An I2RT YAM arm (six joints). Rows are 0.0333 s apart.
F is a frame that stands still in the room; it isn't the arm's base.
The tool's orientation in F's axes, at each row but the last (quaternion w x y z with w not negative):
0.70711, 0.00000, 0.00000, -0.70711
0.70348, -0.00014, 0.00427, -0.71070
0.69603, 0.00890, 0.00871, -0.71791
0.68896, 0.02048, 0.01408, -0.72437
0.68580, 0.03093, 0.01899, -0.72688
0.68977, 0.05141, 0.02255, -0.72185
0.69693, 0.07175, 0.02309, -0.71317
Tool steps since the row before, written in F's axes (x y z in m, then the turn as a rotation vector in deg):
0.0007, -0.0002, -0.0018, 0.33, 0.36, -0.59
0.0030, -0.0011, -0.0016, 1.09, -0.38, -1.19
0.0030, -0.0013, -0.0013, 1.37, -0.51, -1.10
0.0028, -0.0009, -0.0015, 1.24, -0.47, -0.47
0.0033, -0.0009, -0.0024, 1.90, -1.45, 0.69
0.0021, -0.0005, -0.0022, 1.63, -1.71, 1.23
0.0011, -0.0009, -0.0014, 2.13, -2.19, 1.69
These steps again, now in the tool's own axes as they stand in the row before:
0.0002, 0.0007, -0.0018, -0.36, 0.33, -0.59
0.0011, 0.0030, -0.0016, 0.38, 1.10, -1.18
0.0012, 0.0030, -0.0013, 0.49, 1.39, -1.09
0.0008, 0.0028, -0.0015, 0.43, 1.26, -0.46
0.0009, 0.0033, -0.0024, 1.29, 1.99, 0.75
0.0006, 0.0020, -0.0022, 1.50, 1.76, 1.33
0.0011, 0.0010, -0.0013, 1.90, 2.30, 1.81

